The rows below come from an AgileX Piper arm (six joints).
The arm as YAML. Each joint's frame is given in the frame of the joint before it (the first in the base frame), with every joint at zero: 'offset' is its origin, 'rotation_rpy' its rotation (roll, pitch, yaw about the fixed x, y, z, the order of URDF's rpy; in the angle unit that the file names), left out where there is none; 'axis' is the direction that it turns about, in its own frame. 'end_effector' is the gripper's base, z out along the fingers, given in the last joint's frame.
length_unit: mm
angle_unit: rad
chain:
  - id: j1
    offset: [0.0, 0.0, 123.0]
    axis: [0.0, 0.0, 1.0]
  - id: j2
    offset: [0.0, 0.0, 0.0]
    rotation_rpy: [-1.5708, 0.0, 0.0]
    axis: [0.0, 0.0, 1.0]
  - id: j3
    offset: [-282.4, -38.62, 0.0]
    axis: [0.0, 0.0, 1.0]
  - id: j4
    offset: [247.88, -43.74, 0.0]
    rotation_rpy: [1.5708, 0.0, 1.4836]
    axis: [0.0, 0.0, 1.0]
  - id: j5
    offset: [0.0, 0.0, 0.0]
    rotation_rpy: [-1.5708, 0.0, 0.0]
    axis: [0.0, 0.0, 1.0]
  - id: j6
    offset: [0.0, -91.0, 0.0]
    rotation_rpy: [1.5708, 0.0, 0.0]
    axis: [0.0, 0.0, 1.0]
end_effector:
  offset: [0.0, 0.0, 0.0]
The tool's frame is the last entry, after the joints.
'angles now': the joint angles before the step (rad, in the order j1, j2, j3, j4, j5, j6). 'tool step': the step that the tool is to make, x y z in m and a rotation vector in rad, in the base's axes. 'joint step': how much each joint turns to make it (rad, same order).
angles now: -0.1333, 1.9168, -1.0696, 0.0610, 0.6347, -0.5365
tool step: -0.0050, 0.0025, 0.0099, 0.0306, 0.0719, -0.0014
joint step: -0.0001, -0.0191, -0.0224, 0.0218, 0.1174, -0.0072
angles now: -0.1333, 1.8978, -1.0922, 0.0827, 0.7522, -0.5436
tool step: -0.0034, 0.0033, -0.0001, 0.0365, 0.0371, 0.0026
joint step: -0.0001, -0.0001, 0.0001, 0.0404, 0.0437, -0.0260
